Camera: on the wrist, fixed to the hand. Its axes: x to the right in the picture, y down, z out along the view.
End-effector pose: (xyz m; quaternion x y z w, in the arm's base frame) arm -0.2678 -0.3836 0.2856 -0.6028 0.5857 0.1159 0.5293
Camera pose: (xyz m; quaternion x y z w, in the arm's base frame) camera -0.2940 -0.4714 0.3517 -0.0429 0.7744 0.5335 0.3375
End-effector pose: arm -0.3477 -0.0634 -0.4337 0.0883 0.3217 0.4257 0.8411
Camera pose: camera -0.3951 -0.1025 -0.5285 0.2930 0.0654 0.8868 0.3512
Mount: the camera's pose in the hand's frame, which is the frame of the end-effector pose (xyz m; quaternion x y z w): -0.0065 -0.0331 -0.1078 -0.0420 -0.1044 0.6849 0.7199
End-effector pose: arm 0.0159 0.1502 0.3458 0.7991 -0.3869 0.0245 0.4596
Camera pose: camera 0.0667 0.2445 0.3817 0.2935 -0.8748 0.2327 0.3072
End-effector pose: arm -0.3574 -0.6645 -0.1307 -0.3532 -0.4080 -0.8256 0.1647
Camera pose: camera -0.4198 -0.7295 -0.1988 -0.6268 -0.0343 -0.4618 0.6266
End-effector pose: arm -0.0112 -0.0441 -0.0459 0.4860 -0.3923 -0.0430 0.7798
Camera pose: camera 0.0652 0.0195 -0.0995 0.0439 -0.6949 0.4359 0.5703
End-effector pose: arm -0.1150 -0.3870 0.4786 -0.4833 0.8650 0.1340 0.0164
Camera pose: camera -0.0728 -0.4247 0.5763 -0.2578 -0.9464 -0.1945 0.0100
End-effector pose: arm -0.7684 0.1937 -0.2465 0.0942 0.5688 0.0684 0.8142
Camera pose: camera -0.8717 0.1682 -0.2843 0.4303 0.2571 0.6209 0.6026
